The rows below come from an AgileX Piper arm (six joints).
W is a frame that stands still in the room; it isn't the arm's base.
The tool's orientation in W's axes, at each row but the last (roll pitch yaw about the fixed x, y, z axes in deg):
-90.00 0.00 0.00
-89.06 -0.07 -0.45
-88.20 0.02 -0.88
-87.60 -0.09 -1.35
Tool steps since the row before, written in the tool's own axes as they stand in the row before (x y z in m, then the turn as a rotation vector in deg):
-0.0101 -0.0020 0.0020 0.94 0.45 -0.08
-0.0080 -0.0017 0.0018 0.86 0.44 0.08
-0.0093 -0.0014 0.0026 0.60 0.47 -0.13
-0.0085 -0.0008 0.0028 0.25 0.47 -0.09
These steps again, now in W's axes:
-0.0101 0.0020 0.0020 0.94 -0.08 -0.45
-0.0080 0.0018 0.0017 0.86 0.08 -0.44
-0.0093 0.0027 0.0015 0.60 -0.12 -0.47
-0.0084 0.0030 0.0009 0.25 -0.08 -0.47

